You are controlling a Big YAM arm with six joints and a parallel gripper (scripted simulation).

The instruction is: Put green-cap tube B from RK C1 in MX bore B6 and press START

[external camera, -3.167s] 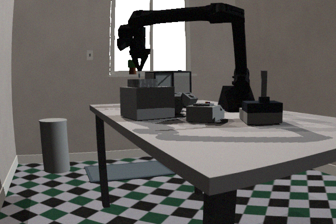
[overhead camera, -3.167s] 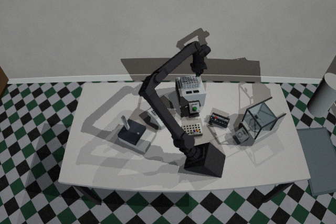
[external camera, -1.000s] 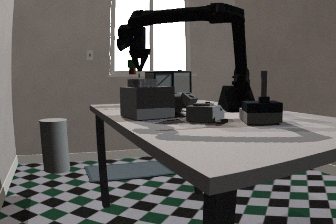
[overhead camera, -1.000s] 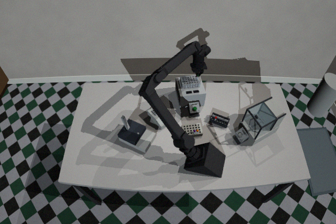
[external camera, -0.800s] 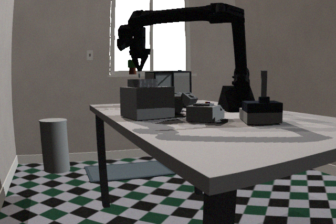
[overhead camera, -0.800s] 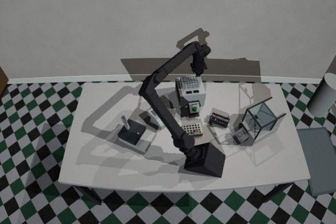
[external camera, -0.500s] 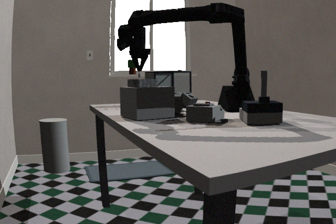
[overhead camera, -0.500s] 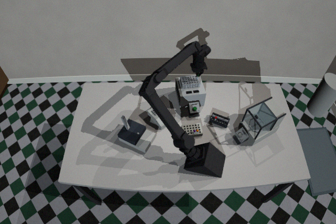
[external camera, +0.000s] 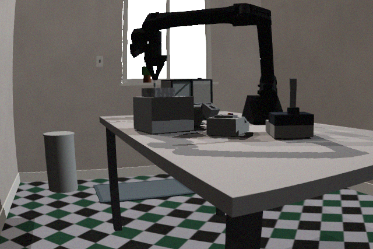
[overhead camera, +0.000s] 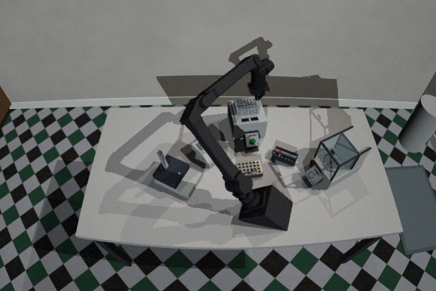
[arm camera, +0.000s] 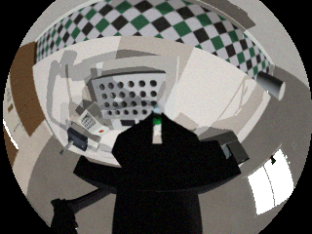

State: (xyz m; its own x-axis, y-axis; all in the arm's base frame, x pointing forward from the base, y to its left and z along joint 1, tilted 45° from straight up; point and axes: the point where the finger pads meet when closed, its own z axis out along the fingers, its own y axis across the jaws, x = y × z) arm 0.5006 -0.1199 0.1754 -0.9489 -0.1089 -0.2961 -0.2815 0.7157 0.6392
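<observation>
My hand is 20 mm above the tube B. The rest, counted from my hand: bore block: 50 mm to the left, 60 mm below; green start key: 170 mm behind, 140 mm below; magnet block MG: 210 mm behind, 180 mm to the right, 190 mm below.
</observation>
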